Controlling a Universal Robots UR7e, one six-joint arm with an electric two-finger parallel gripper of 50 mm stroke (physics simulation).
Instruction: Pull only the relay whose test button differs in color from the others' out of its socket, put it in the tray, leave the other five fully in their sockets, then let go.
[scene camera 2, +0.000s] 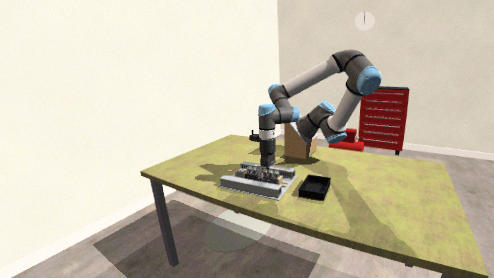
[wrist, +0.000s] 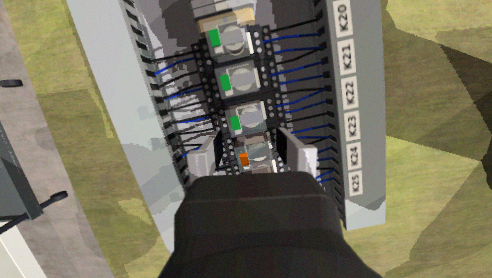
Observation:
In view: my gripper (wrist: 249, 140) and a panel (wrist: 170, 35).

